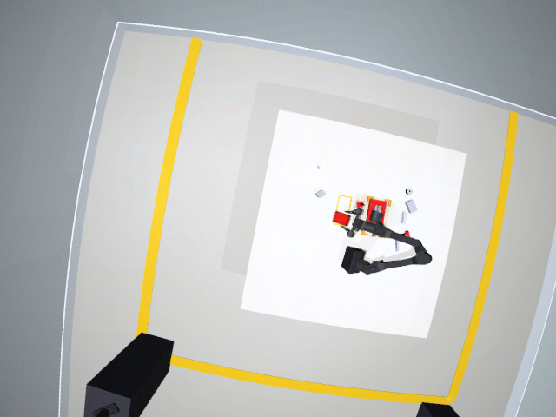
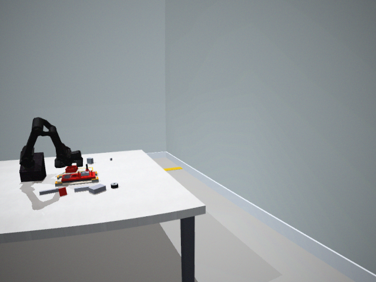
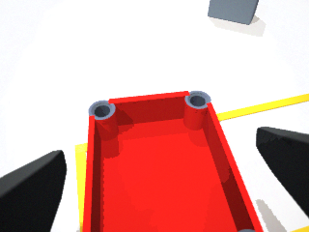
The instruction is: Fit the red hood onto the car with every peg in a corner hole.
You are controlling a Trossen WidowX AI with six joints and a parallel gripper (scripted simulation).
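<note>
Right now my gripper tip is 2 cm above the red hood. From my gripper tip the other things lie so: grey bar 41 cm to the right, 8 cm behind, 2 cm below; then grey cube 17 cm to the left, 12 cm ahead, 1 cm below.
</note>
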